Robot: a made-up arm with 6 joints. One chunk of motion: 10 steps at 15 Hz.
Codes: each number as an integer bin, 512 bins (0 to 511) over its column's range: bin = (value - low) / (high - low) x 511, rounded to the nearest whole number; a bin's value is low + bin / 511 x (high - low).
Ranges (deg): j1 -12..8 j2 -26..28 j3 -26..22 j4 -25..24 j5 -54..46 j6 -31..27
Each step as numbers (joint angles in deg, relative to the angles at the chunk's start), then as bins.
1 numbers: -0.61 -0.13 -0.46 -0.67 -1.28 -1.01
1 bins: 291 245 272 254 269 264
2 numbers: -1.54 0.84 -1.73 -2.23 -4.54 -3.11
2 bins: 267 254 258 237 253 246
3 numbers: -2.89 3.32 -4.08 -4.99 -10.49 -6.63
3 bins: 233 277 233 209 222 215
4 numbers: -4.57 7.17 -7.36 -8.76 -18.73 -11.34
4 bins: 190 314 198 169 180 173
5 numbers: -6.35 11.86 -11.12 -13.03 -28.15 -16.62
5 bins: 144 358 158 125 132 127
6 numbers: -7.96 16.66 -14.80 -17.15 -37.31 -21.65
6 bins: 103 404 119 82 85 82
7 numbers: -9.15 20.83 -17.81 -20.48 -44.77 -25.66
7 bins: 73 443 87 47 47 47
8 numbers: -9.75 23.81 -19.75 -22.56 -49.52 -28.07
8 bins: 57 471 67 25 23 26
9 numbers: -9.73 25.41 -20.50 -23.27 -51.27 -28.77
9 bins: 58 486 59 18 14 20
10 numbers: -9.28 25.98 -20.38 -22.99 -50.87 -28.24
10 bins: 69 492 60 21 16 24
